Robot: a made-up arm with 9 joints. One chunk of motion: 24 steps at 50 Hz.
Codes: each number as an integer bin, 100 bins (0 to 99) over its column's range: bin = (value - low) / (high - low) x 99, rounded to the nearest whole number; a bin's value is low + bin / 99 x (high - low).
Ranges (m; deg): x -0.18..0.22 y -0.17..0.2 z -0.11..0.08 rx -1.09..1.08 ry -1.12..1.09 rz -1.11..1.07
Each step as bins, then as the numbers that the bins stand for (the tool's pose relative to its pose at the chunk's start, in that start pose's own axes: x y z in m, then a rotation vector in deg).
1 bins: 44 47 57 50 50 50
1 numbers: -0.0022 0.0057 -0.0006 0.01 0.00 -0.01
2 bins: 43 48 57 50 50 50
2 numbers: -0.0063 0.0094 -0.0006 0.01 0.00 -0.01
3 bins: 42 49 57 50 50 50
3 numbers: -0.0103 0.0131 -0.0006 0.01 0.00 -0.01
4 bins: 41 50 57 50 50 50
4 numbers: -0.0143 0.0169 -0.0006 0.01 0.00 -0.01
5 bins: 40 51 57 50 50 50
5 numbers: -0.0184 0.0206 -0.0006 0.01 0.00 -0.01
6 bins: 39 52 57 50 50 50
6 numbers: -0.0224 0.0243 -0.0006 0.01 0.00 -0.01
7 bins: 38 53 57 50 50 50
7 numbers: -0.0265 0.0281 -0.0006 0.01 0.00 -0.01
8 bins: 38 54 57 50 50 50
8 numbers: -0.0265 0.0318 -0.0006 0.01 0.00 -0.01
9 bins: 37 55 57 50 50 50
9 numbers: -0.0305 0.0356 -0.0006 0.01 0.00 -0.01
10 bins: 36 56 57 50 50 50
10 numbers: -0.0345 0.0393 -0.0006 0.01 0.00 -0.01
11 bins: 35 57 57 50 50 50
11 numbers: -0.0386 0.0430 -0.0006 0.01 0.00 -0.01
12 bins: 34 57 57 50 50 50
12 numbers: -0.0426 0.0430 -0.0006 0.01 0.00 -0.01
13 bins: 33 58 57 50 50 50
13 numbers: -0.0467 0.0468 -0.0006 0.01 0.00 -0.01
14 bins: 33 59 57 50 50 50
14 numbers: -0.0467 0.0505 -0.0006 0.01 0.00 -0.01
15 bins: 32 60 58 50 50 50
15 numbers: -0.0507 0.0542 0.0013 0.01 0.00 -0.01
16 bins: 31 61 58 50 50 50
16 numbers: -0.0547 0.0580 0.0013 0.01 0.00 -0.01
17 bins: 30 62 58 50 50 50
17 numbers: -0.0588 0.0617 0.0013 0.01 0.00 -0.01
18 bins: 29 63 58 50 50 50
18 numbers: -0.0628 0.0655 0.0013 0.01 0.00 -0.01
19 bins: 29 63 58 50 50 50
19 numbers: -0.0628 0.0655 0.0013 0.01 0.00 -0.01
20 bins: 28 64 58 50 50 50
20 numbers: -0.0669 0.0692 0.0013 0.01 0.00 -0.01
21 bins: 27 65 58 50 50 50
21 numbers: -0.0709 0.0729 0.0013 0.01 0.00 -0.01
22 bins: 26 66 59 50 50 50
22 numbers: -0.0749 0.0767 0.0032 0.01 0.00 -0.01
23 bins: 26 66 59 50 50 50
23 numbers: -0.0749 0.0767 0.0032 0.01 0.00 -0.01
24 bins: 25 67 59 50 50 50
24 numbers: -0.0790 0.0804 0.0032 0.01 0.00 -0.01
